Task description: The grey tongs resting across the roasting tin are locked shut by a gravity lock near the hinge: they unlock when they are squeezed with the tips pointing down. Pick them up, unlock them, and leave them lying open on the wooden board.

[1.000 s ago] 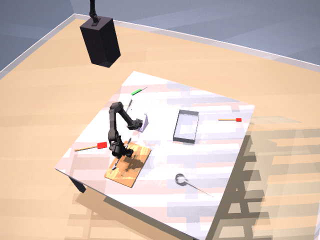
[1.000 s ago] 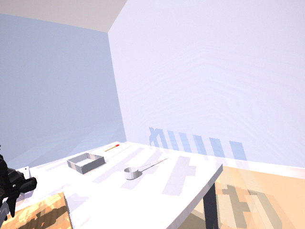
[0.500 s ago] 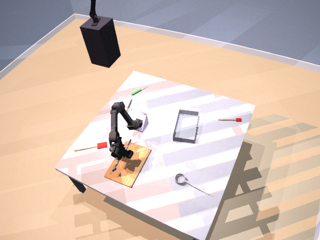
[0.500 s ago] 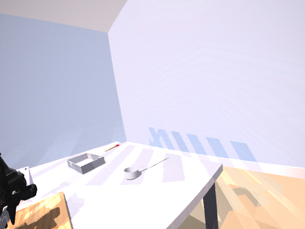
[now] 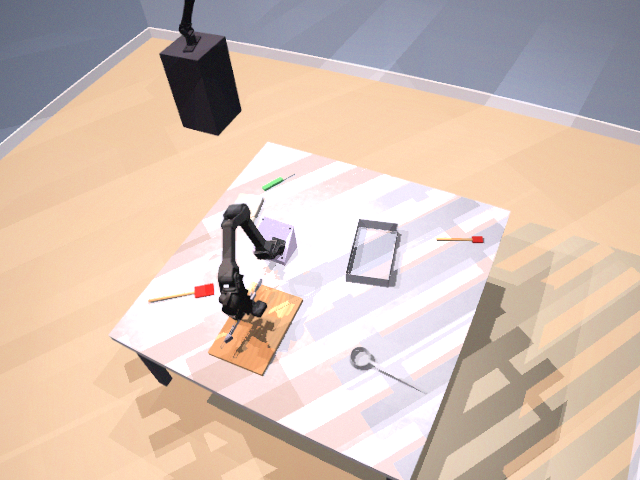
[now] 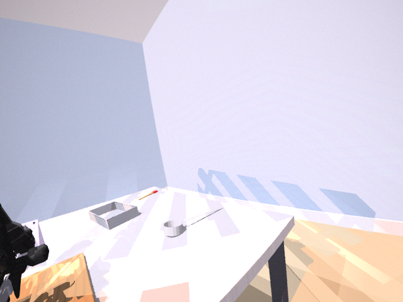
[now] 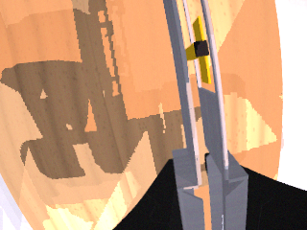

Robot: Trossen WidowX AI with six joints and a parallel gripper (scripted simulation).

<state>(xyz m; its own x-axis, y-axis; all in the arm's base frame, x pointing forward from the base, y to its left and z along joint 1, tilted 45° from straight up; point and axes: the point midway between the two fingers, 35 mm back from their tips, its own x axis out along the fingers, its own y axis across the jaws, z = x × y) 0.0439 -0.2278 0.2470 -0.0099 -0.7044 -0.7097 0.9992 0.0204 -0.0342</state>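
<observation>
My gripper tip is 50 mm short of the wooden board, 40 mm above it and 10 mm to the left of it. Round my gripper tip: yellow lock piece 50 mm to the right, 40 mm above; red-headed spatula 300 mm behind, 40 mm below; grey roasting tin 490 mm to the left, 330 mm ahead, 20 mm below.
</observation>
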